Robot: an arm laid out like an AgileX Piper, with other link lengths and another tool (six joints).
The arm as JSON. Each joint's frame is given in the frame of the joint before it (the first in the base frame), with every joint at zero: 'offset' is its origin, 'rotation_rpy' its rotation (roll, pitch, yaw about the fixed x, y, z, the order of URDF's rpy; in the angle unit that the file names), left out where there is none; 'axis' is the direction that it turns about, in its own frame. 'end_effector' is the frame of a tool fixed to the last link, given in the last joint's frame.
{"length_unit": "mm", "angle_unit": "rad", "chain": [
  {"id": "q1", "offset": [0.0, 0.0, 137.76], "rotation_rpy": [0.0, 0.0, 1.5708], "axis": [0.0, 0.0, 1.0]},
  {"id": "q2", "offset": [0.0, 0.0, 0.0], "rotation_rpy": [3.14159, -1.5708, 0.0], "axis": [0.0, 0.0, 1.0]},
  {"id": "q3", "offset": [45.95, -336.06, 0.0], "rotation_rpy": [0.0, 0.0, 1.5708], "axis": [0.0, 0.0, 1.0]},
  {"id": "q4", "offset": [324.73, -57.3, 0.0], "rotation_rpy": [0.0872, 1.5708, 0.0], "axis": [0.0, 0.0, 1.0]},
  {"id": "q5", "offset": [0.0, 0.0, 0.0], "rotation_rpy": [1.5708, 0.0, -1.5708], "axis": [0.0, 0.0, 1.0]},
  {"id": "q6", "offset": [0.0, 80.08, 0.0], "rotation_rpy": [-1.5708, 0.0, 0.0], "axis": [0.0, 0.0, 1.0]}
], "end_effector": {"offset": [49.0, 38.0, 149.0], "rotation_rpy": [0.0, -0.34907, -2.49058]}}
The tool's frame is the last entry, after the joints.
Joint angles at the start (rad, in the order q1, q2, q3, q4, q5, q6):
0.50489, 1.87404, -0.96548, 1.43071, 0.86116, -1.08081
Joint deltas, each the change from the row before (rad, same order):
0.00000, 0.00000, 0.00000, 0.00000, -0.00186, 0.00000
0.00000, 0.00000, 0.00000, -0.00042, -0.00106, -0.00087
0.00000, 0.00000, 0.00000, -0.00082, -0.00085, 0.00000
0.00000, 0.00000, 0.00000, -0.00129, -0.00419, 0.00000
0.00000, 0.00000, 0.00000, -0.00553, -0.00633, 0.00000
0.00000, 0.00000, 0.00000, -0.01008, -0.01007, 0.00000
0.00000, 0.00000, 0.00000, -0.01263, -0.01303, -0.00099
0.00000, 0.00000, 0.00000, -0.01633, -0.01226, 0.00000
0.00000, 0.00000, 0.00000, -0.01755, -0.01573, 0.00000
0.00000, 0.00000, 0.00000, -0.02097, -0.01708, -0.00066
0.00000, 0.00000, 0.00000, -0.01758, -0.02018, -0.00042
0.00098, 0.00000, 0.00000, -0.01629, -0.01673, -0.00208
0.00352, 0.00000, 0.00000, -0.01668, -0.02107, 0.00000
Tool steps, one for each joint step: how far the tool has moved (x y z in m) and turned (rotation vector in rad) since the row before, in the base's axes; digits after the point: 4 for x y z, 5 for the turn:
0.0004, -0.0002, -0.0002, -0.00105, -0.00088, -0.00125
0.0002, -0.0001, -0.0001, -0.00082, -0.00137, 0.00007
0.0001, -0.0001, -0.0001, -0.00097, -0.00067, 0.00003
0.0007, -0.0005, -0.0005, -0.00314, -0.00241, -0.00188
0.0007, -0.0010, -0.0010, -0.00687, -0.00484, -0.00022
0.0010, -0.0016, -0.0017, -0.01164, -0.00819, 0.00060
0.0014, -0.0020, -0.0021, -0.01471, -0.01139, 0.00106
0.0010, -0.0021, -0.0023, -0.01641, -0.01156, 0.00374
0.0016, -0.0026, -0.0026, -0.01887, -0.01393, 0.00234
0.0017, -0.0029, -0.0028, -0.02142, -0.01653, 0.00439
0.0026, -0.0032, -0.0025, -0.02079, -0.01717, -0.00023
0.0018, -0.0022, -0.0020, -0.01809, -0.01634, 0.00322
0.0018, -0.0018, -0.0022, -0.02022, -0.01763, 0.00189

